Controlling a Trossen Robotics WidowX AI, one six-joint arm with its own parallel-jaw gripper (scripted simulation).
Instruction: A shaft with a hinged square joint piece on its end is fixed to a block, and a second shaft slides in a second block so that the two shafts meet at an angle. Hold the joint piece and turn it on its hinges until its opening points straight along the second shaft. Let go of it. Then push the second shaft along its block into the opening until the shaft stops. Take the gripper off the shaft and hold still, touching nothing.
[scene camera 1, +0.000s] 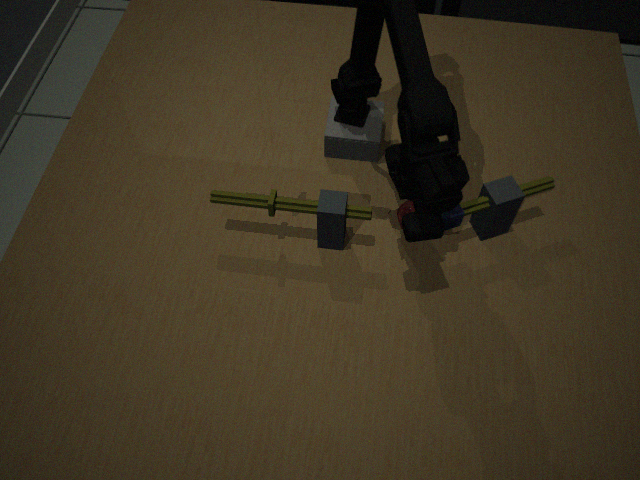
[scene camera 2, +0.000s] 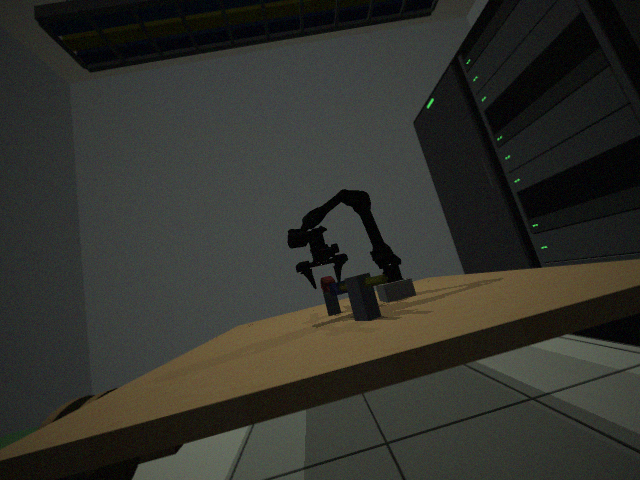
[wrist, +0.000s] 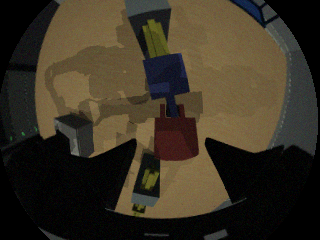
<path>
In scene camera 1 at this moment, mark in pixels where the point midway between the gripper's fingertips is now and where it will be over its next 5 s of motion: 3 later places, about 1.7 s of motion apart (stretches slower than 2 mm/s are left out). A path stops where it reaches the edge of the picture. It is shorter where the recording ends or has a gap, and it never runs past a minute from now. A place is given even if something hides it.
My gripper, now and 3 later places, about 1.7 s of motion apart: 408, 218; 417, 179; 371, 190; 369, 215
</path>
